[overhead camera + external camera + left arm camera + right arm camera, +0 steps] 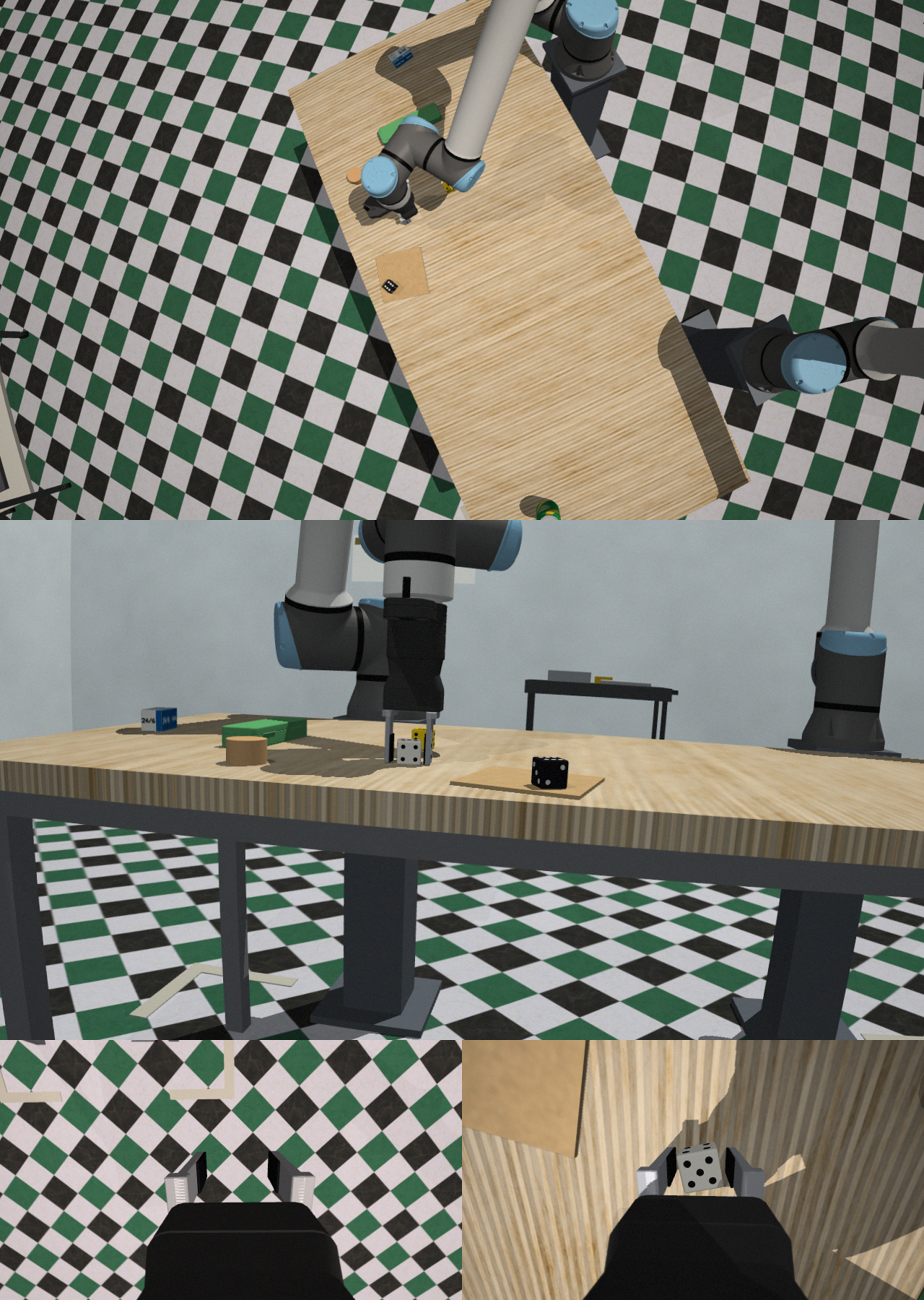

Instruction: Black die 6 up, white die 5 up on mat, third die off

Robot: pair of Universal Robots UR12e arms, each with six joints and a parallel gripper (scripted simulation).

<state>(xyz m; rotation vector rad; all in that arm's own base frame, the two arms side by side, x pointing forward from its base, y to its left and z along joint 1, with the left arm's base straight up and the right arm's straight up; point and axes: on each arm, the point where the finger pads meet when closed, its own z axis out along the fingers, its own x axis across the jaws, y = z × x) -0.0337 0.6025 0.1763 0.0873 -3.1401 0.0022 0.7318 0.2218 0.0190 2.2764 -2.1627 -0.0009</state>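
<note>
Now: the white die right at my right hand. The rest, counted from my right hand: brown cylinder (190 mm to the right, 70 mm ahead); then yellow die (160 mm behind, 10 mm to the right); then tan mat (160 mm to the left, 90 mm ahead, 20 mm below).
</note>
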